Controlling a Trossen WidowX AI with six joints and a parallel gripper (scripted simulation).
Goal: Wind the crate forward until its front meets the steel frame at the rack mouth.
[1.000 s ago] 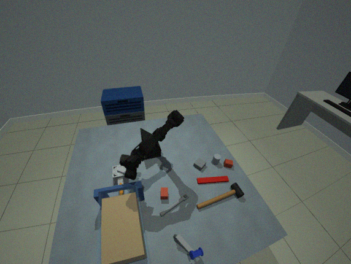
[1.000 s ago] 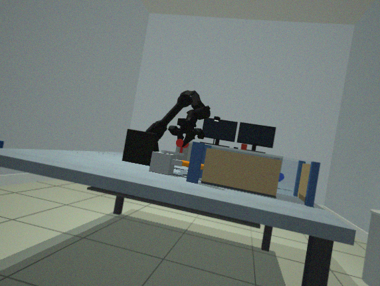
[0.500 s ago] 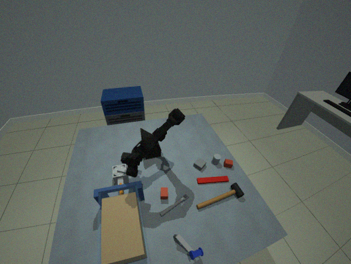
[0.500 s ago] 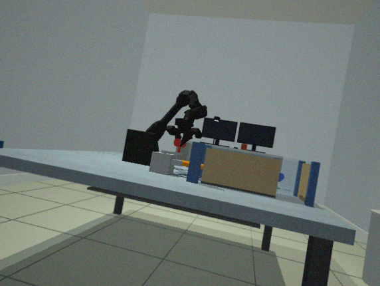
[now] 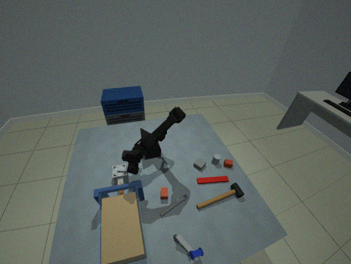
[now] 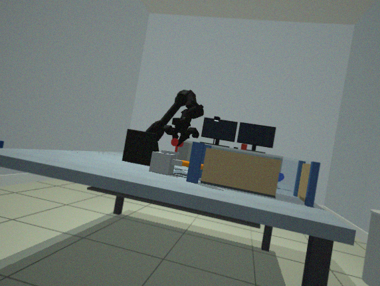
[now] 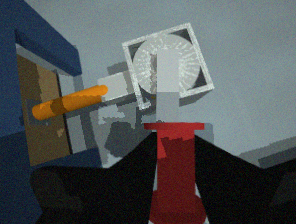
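The red-knobbed winch handle is 1 cm behind my gripper tip, 2 cm to the right of it and 3 cm below it. Also, from my gripper tip: grey winch 4 cm behind, 9 cm to the right, 10 cm below; clear-panelled cubby 38 cm ahead, 9 cm to the right, 2 cm below; red knob 1 cm ahead, 2 cm to the left.
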